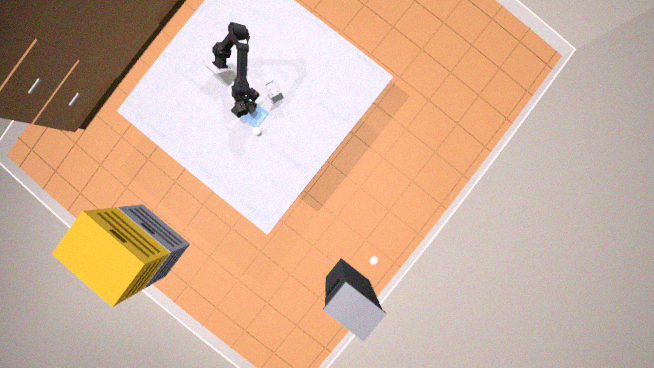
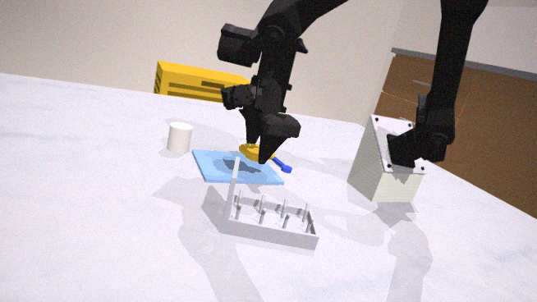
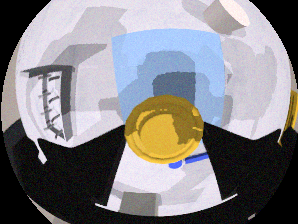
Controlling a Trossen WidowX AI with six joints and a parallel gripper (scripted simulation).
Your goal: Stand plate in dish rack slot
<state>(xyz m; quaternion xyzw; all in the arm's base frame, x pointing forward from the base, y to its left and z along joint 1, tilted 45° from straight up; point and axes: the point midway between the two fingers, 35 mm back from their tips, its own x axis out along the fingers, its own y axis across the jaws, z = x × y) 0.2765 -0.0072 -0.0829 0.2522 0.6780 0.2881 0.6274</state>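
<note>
Right now my gripper tip is 3 cm short of the grey dish rack, 18 cm to the right of it and 1 cm above it. From my gripper tip the other things lie so: blue spoon 8 cm behind, 4 cm to the right, 3 cm below; then white cup 13 cm ahead, 8 cm to the right, 1 cm below; then yellow plate 1 cm above.
</note>
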